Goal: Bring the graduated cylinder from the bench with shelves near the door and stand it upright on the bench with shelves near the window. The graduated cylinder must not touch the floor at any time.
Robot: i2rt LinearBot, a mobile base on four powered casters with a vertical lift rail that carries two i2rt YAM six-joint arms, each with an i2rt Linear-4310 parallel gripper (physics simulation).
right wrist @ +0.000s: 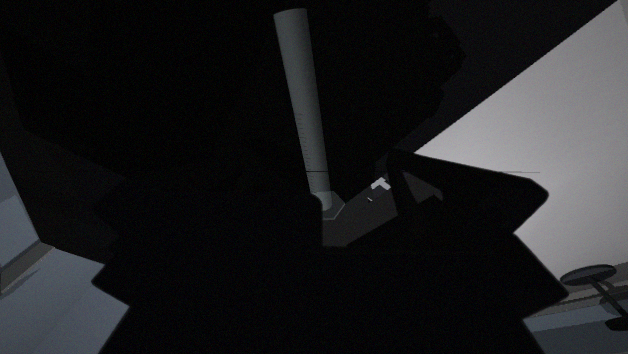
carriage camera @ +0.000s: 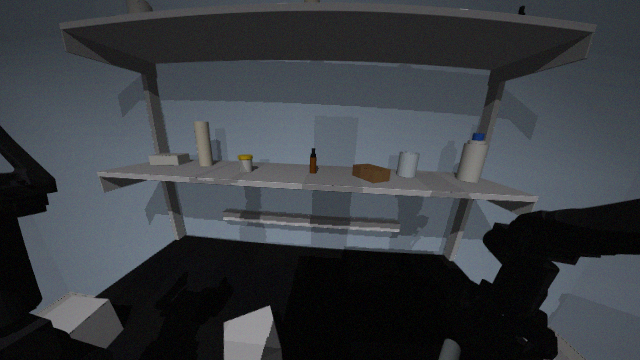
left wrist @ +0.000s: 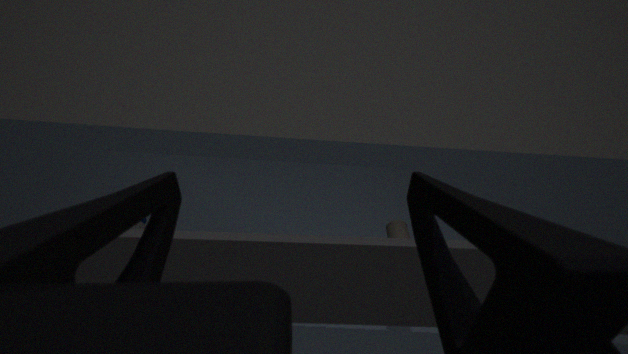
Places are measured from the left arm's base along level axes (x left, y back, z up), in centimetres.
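Where they show: left gripper, fingertip midpoint: [left wrist: 295,184]; right gripper, fingertip midpoint: [right wrist: 321,156] [carriage camera: 488,336].
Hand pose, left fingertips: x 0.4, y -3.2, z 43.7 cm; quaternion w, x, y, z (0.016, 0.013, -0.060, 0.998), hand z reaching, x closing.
After its pixels a point has its place.
The graduated cylinder [carriage camera: 450,348] {x -69.8, y -24.9, z -14.9 cm} [right wrist: 306,100] {x -65.6, y -19.0, z -14.5 cm} is a pale grey tube. Its upper end shows at the bottom edge of the carriage view; the right wrist view shows its marks and many-sided base. What its base rests on is too dark to tell. My right gripper [right wrist: 321,156] {x -68.3, y -17.6, z 2.3 cm} is open; the cylinder appears across the space between its fingers without being gripped, and one finger is lost in the dark. My left gripper [left wrist: 295,184] {x 0.4, y -3.2, z 43.7 cm} is open and empty, below a shelf board, away from the cylinder. The bench with shelves [carriage camera: 280,175] {x -15.8, y -49.9, z 26.3 cm} fills the carriage view; whether it is the door or window one cannot be told.
The middle shelf holds a white box [carriage camera: 169,159] {x 34.1, y -57.3, z 28.7 cm}, a beige cylinder [carriage camera: 203,144] {x 17.8, y -57.8, z 35.3 cm}, a yellow-lidded jar [carriage camera: 245,163] {x -2.9, y -51.0, z 29.7 cm}, an amber bottle [carriage camera: 313,162] {x -26.7, y -55.1, z 30.5 cm}, a brown block [carriage camera: 371,172] {x -46.3, y -47.7, z 29.5 cm}, a pale beaker [carriage camera: 408,165] {x -62.0, y -56.6, z 31.0 cm} and a blue-capped bottle [carriage camera: 472,160] {x -84.6, y -55.3, z 34.4 cm}. White blocks [carriage camera: 82,317] {x 30.0, y -17.0, z -6.4 cm} [carriage camera: 247,332] {x -14.6, y -20.3, z -6.4 cm} are at the lower left.
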